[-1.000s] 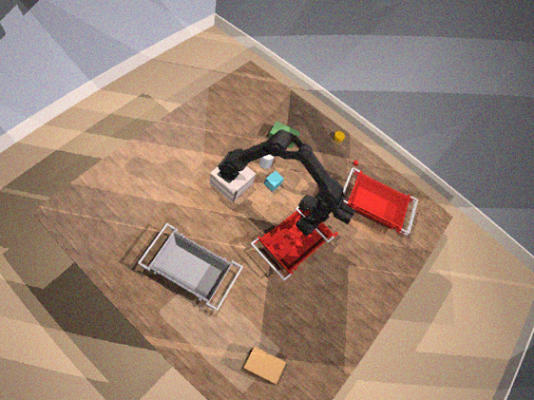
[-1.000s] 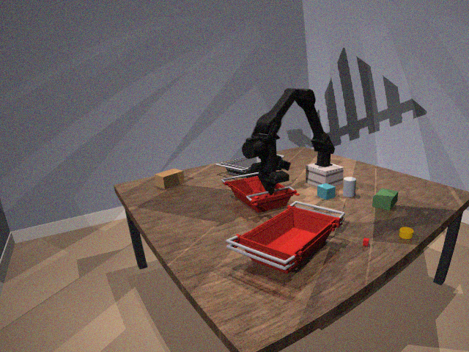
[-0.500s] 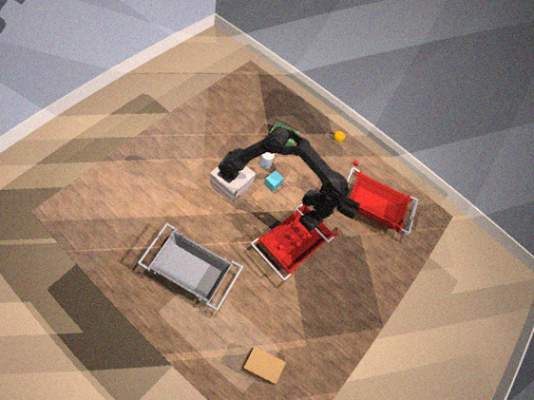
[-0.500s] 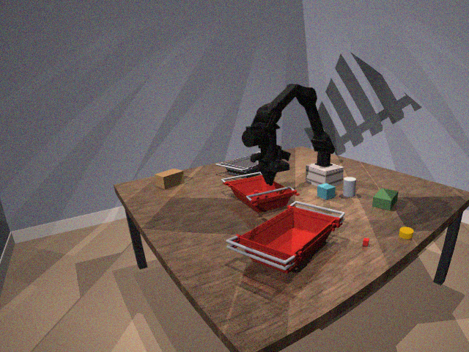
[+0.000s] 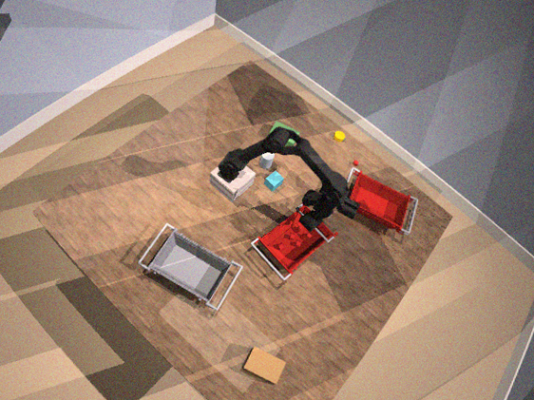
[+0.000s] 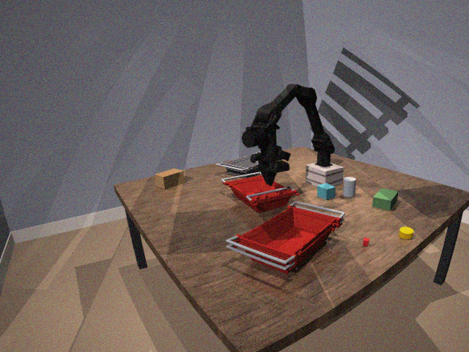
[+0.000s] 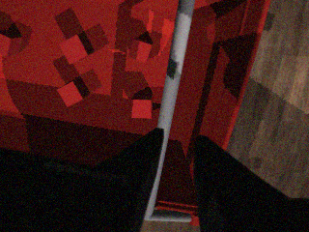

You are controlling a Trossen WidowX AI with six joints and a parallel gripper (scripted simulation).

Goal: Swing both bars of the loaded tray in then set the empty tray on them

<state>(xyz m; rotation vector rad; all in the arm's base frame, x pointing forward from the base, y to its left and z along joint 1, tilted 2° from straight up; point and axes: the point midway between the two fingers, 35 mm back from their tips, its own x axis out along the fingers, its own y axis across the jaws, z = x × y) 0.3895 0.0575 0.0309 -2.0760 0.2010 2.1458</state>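
Now: the grey tray 430 mm to the right of my gripper tip, 250 mm behind it and 50 mm below it. Round my gripper tip: teal cube 240 mm behind, 80 mm to the left, 70 mm below; then small red cube 430 mm to the left, 80 mm below, 20 mm behind; then grey cylinder 330 mm behind, 140 mm to the left, 60 mm below.
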